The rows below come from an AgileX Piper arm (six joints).
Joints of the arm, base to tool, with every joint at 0 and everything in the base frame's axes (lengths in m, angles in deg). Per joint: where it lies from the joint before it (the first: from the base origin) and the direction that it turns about. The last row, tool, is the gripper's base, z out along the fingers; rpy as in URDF.
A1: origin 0 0 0.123 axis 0 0 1
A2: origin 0 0 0 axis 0 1 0
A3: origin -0.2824 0 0.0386 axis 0 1 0
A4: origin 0.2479 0 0.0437 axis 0.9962 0 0.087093
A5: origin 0 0 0 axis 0 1 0
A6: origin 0.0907 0 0.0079 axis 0.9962 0 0.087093
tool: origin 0 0 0 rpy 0 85.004 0
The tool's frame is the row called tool.
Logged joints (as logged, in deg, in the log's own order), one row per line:
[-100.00, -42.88, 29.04, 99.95, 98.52, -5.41]
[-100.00, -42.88, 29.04, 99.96, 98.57, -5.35]
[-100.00, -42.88, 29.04, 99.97, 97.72, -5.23]
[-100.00, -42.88, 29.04, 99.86, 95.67, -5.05]
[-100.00, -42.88, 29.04, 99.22, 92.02, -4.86]
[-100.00, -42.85, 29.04, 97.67, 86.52, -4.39]
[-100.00, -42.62, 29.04, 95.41, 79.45, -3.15]
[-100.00, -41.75, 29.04, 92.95, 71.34, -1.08]
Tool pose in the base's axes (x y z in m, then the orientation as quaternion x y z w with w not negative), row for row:
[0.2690, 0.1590, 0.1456, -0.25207, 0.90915, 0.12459, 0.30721]
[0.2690, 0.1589, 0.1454, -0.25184, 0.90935, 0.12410, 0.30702]
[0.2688, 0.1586, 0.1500, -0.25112, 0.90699, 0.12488, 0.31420]
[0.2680, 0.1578, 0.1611, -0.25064, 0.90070, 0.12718, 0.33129]
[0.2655, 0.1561, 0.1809, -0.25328, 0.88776, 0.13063, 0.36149]
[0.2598, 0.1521, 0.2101, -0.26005, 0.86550, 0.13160, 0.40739]
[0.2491, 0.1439, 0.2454, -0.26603, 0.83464, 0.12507, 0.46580]
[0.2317, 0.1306, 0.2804, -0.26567, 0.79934, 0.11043, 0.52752]
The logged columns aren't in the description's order. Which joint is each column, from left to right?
Columns, left to right: A4, A3, A1, A6, A2, A5.
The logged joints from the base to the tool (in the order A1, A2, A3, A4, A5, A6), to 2 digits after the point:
[29.04, 98.52, -42.88, -100.00, -5.41, 99.95]
[29.04, 98.57, -42.88, -100.00, -5.35, 99.96]
[29.04, 97.72, -42.88, -100.00, -5.23, 99.97]
[29.04, 95.67, -42.88, -100.00, -5.05, 99.86]
[29.04, 92.02, -42.88, -100.00, -4.86, 99.22]
[29.04, 86.52, -42.85, -100.00, -4.39, 97.67]
[29.04, 79.45, -42.62, -100.00, -3.15, 95.41]
[29.04, 71.34, -41.75, -100.00, -1.08, 92.95]

